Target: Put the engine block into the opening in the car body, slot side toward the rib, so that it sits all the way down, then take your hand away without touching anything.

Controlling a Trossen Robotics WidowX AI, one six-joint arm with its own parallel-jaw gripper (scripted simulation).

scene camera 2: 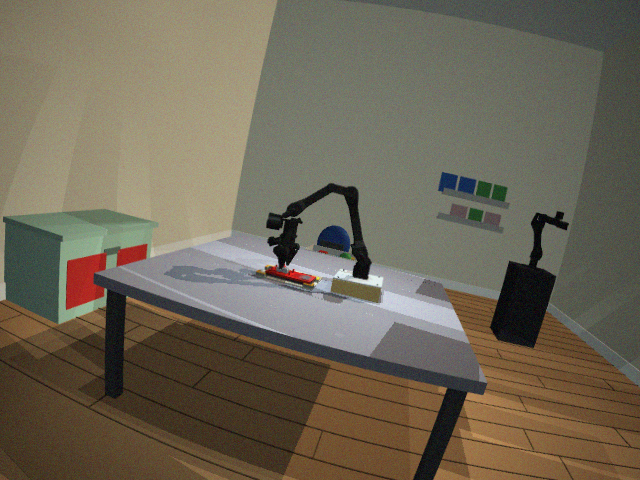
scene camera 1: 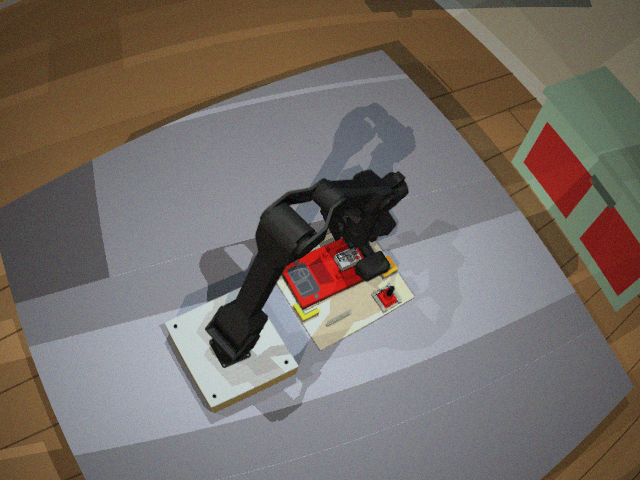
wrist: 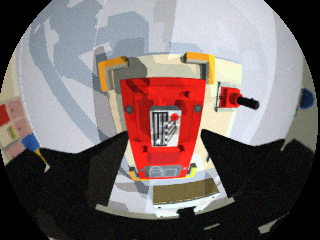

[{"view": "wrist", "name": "my gripper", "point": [165,133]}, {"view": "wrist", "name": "red car body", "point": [139,95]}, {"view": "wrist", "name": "grey engine block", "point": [165,119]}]
